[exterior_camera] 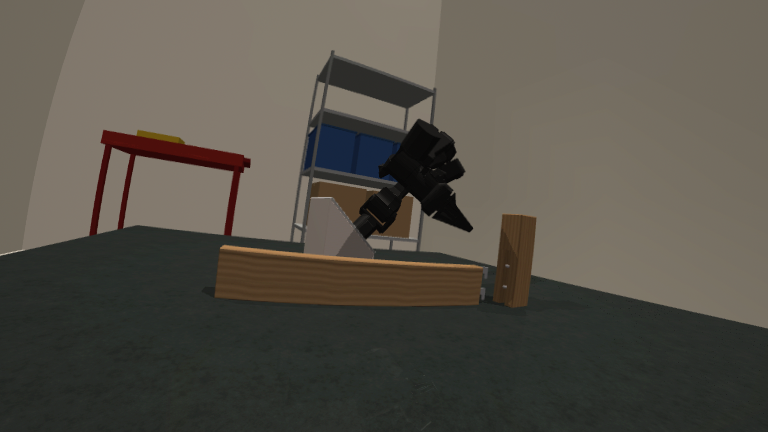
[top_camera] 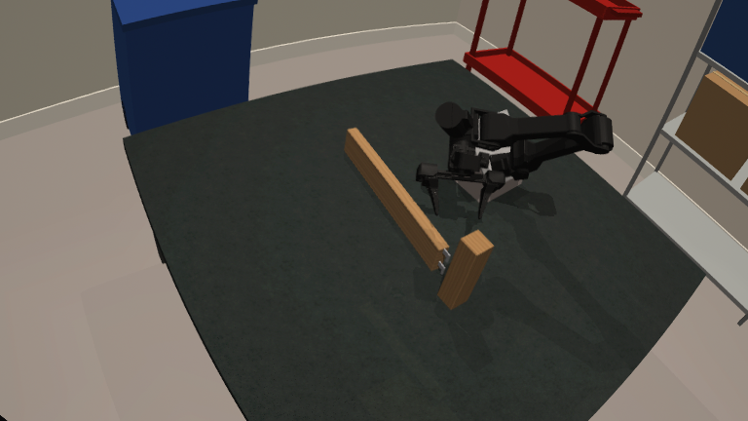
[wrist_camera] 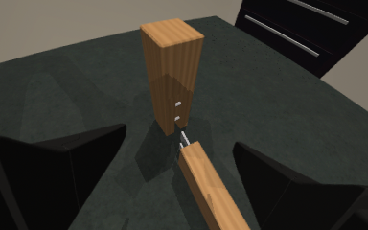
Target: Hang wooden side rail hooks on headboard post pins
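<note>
The upright headboard post lies 40 mm ahead of my gripper tip, 90 mm to the left of it and 50 mm below it.
</note>
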